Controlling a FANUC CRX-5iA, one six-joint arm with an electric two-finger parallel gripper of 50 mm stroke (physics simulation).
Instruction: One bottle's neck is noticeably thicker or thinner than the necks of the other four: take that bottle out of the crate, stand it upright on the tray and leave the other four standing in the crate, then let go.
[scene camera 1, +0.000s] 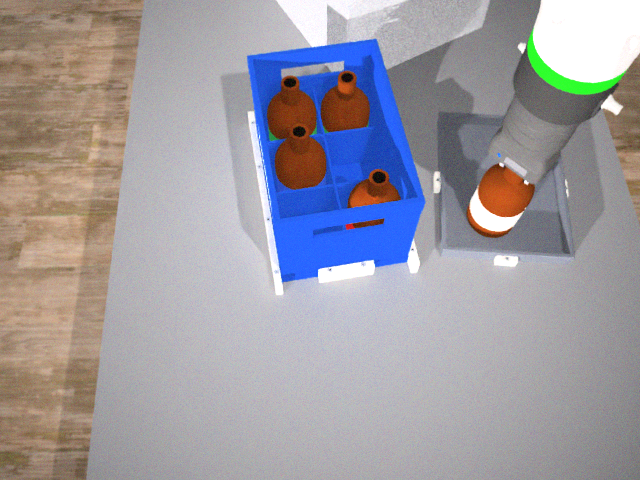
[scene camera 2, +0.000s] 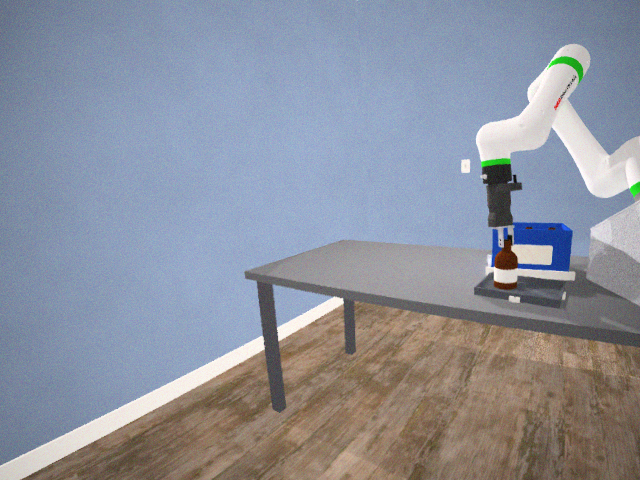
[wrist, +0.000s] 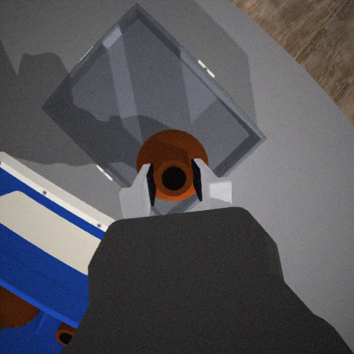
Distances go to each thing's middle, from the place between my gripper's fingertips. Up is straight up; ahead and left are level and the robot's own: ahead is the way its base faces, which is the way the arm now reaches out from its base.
My hand is 24 cm to the left of the short white block (scene camera 1: 351, 270), 13 cm above it and 5 cm short of it. From my hand the other things lie so: long white strip (scene camera 1: 264, 197): 34 cm to the right, 13 cm below, 9 cm behind.
